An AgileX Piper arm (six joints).
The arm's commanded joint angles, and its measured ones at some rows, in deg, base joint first. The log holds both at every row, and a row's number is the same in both.
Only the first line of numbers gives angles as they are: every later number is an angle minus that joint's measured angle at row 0.
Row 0, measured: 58.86, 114.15, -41.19, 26.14, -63.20, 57.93
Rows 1 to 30, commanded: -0.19, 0.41, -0.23, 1.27, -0.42, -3.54; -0.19, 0.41, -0.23, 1.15, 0.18, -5.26; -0.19, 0.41, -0.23, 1.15, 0.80, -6.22; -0.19, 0.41, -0.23, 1.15, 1.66, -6.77; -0.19, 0.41, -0.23, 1.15, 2.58, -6.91; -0.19, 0.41, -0.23, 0.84, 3.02, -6.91; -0.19, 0.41, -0.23, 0.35, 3.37, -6.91; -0.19, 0.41, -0.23, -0.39, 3.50, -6.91; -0.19, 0.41, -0.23, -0.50, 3.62, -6.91; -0.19, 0.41, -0.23, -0.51, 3.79, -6.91; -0.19, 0.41, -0.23, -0.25, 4.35, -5.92; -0.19, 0.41, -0.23, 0.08, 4.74, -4.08; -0.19, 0.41, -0.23, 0.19, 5.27, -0.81; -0.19, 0.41, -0.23, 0.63, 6.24, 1.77; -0.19, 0.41, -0.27, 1.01, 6.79, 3.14; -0.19, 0.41, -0.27, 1.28, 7.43, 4.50; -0.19, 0.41, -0.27, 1.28, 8.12, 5.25; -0.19, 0.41, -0.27, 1.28, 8.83, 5.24; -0.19, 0.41, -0.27, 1.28, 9.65, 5.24; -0.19, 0.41, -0.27, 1.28, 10.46, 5.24; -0.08, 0.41, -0.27, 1.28, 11.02, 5.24; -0.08, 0.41, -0.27, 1.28, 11.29, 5.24; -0.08, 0.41, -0.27, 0.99, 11.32, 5.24; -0.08, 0.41, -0.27, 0.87, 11.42, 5.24; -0.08, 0.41, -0.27, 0.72, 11.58, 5.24; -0.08, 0.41, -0.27, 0.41, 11.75, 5.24; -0.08, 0.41, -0.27, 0.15, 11.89, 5.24; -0.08, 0.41, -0.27, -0.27, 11.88, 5.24; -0.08, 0.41, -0.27, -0.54, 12.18, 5.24; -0.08, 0.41, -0.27, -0.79, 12.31, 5.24
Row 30, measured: 0.00, 0.37, -0.22, 1.79, 8.32, 6.14
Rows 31 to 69, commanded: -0.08, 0.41, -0.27, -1.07, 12.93, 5.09; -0.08, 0.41, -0.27, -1.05, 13.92, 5.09; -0.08, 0.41, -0.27, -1.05, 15.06, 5.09; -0.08, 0.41, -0.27, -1.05, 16.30, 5.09; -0.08, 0.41, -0.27, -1.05, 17.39, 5.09; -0.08, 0.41, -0.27, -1.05, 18.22, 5.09; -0.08, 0.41, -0.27, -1.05, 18.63, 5.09; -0.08, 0.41, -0.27, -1.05, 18.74, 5.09; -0.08, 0.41, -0.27, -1.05, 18.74, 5.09; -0.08, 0.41, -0.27, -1.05, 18.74, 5.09; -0.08, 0.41, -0.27, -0.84, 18.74, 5.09; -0.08, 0.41, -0.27, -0.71, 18.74, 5.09; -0.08, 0.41, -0.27, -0.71, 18.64, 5.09; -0.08, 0.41, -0.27, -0.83, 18.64, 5.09; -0.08, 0.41, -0.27, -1.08, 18.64, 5.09; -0.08, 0.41, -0.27, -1.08, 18.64, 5.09; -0.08, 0.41, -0.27, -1.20, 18.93, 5.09; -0.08, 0.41, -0.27, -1.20, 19.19, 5.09; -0.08, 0.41, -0.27, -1.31, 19.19, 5.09; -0.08, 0.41, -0.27, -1.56, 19.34, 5.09; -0.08, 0.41, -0.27, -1.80, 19.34, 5.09; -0.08, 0.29, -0.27, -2.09, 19.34, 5.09; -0.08, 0.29, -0.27, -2.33, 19.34, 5.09; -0.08, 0.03, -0.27, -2.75, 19.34, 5.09; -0.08, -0.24, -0.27, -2.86, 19.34, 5.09; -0.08, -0.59, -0.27, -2.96, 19.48, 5.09; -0.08, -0.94, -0.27, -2.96, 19.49, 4.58; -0.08, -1.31, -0.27, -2.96, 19.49, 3.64; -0.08, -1.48, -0.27, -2.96, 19.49, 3.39; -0.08, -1.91, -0.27, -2.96, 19.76, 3.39; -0.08, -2.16, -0.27, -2.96, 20.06, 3.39; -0.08, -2.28, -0.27, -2.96, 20.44, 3.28; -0.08, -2.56, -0.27, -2.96, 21.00, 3.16; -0.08, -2.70, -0.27, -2.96, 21.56, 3.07; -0.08, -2.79, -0.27, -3.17, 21.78, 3.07; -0.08, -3.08, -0.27, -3.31, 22.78, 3.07; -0.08, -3.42, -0.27, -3.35, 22.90, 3.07; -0.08, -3.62, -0.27, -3.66, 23.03, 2.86; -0.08, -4.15, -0.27, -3.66, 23.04, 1.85
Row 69, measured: -0.22, -2.69, -0.68, -2.24, 20.90, 3.77
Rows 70 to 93, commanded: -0.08, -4.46, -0.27, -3.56, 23.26, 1.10; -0.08, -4.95, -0.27, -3.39, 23.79, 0.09; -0.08, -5.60, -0.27, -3.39, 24.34, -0.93; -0.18, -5.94, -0.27, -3.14, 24.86, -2.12; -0.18, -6.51, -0.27, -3.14, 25.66, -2.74; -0.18, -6.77, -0.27, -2.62, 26.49, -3.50; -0.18, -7.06, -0.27, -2.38, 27.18, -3.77; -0.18, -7.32, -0.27, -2.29, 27.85, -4.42; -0.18, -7.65, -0.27, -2.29, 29.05, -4.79; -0.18, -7.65, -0.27, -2.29, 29.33, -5.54; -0.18, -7.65, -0.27, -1.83, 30.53, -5.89; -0.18, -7.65, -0.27, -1.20, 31.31, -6.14; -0.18, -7.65, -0.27, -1.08, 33.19, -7.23; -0.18, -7.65, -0.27, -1.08, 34.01, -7.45; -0.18, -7.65, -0.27, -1.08, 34.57, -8.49; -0.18, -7.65, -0.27, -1.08, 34.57, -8.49; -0.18, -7.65, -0.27, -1.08, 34.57, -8.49; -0.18, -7.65, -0.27, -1.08, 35.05, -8.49; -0.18, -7.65, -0.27, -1.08, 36.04, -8.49; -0.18, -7.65, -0.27, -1.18, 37.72, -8.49; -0.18, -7.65, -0.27, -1.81, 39.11, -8.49; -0.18, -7.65, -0.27, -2.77, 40.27, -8.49; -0.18, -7.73, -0.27, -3.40, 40.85, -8.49; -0.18, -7.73, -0.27, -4.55, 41.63, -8.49
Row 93, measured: -0.12, -7.69, -0.68, -1.70, 38.23, -8.04
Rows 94 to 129, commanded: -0.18, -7.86, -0.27, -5.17, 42.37, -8.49; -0.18, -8.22, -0.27, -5.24, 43.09, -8.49; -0.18, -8.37, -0.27, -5.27, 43.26, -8.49; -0.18, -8.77, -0.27, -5.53, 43.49, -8.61; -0.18, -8.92, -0.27, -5.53, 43.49, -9.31; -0.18, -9.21, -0.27, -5.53, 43.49, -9.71; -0.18, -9.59, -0.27, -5.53, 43.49, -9.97; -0.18, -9.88, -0.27, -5.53, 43.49, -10.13; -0.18, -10.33, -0.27, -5.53, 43.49, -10.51; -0.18, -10.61, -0.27, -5.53, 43.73, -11.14; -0.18, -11.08, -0.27, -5.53, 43.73, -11.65; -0.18, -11.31, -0.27, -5.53, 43.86, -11.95; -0.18, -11.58, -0.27, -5.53, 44.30, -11.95; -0.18, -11.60, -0.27, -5.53, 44.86, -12.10; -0.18, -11.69, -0.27, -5.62, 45.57, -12.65; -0.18, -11.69, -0.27, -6.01, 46.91, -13.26; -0.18, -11.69, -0.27, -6.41, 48.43, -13.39; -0.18, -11.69, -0.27, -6.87, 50.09, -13.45; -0.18, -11.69, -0.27, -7.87, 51.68, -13.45; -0.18, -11.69, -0.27, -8.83, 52.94, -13.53; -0.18, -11.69, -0.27, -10.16, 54.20, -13.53; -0.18, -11.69, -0.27, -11.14, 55.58, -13.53; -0.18, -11.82, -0.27, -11.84, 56.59, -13.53; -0.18, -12.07, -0.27, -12.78, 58.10, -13.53; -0.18, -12.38, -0.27, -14.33, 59.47, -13.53; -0.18, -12.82, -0.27, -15.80, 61.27, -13.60; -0.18, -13.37, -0.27, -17.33, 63.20, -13.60; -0.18, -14.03, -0.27, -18.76, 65.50, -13.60; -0.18, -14.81, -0.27, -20.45, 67.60, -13.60; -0.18, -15.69, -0.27, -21.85, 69.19, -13.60; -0.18, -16.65, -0.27, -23.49, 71.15, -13.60; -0.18, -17.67, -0.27, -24.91, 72.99, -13.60; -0.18, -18.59, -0.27, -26.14, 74.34, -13.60; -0.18, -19.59, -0.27, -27.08, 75.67, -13.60; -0.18, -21.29, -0.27, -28.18, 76.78, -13.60; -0.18, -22.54, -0.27, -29.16, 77.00, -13.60
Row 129, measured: -0.12, -17.88, -0.48, -24.39, 73.14, -13.21
